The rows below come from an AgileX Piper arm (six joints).
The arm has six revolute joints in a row. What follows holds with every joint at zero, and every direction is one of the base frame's. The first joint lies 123 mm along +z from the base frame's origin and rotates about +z. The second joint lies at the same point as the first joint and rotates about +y. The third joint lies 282.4 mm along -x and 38.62 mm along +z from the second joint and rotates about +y. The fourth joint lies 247.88 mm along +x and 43.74 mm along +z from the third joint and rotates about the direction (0.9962, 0, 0.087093). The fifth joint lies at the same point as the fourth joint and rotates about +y. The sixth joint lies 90.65 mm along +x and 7.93 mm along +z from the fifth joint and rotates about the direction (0.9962, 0, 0.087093). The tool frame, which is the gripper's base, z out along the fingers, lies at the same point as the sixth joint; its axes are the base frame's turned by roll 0, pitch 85 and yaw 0 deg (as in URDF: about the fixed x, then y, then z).
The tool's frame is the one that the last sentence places.
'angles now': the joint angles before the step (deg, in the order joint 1, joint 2, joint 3, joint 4, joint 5, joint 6). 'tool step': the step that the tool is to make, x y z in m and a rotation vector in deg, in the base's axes. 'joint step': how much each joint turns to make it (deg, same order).
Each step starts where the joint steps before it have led.
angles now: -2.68, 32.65, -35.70, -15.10, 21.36, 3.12
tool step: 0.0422, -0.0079, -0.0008, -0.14, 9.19, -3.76
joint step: 0.00, 11.89, -5.45, -7.00, 3.78, 6.66
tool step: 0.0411, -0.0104, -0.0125, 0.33, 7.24, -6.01
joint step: -0.03, 11.11, -3.88, -10.44, 2.78, 11.88
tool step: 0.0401, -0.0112, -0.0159, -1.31, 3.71, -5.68
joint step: -0.27, 10.46, -3.42, -12.65, 0.87, 13.66
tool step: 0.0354, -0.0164, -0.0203, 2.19, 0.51, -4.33
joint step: -3.03, 9.19, -2.83, -6.75, -3.27, 10.29
